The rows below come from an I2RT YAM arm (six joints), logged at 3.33 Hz.
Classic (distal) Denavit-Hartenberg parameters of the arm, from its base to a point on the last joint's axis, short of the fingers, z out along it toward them. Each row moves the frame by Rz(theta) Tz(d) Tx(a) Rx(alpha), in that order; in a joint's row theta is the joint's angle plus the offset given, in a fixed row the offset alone. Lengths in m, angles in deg.
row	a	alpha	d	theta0
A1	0.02	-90	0.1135	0
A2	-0.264	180	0	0
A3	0.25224	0	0	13.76
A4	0.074	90	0	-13.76
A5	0	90	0	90
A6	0	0	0.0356	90
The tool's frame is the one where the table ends.
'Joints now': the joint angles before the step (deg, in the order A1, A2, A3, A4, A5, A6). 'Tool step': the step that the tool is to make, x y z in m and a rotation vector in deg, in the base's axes. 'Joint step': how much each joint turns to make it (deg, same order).
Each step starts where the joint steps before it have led.
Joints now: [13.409 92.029 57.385 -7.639 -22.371 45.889]
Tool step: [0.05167 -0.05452 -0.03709 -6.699 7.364 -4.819]
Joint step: [-9.617 13.594 10.317 -7.934 0.896 -7.804]
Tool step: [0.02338 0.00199 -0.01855 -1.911 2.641 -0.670]
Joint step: [0.219 6.864 5.662 -1.662 1.924 -0.283]
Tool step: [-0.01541 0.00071 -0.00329 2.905 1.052 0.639]
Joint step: [0.022 -2.471 -4.374 1.487 -2.820 1.202]
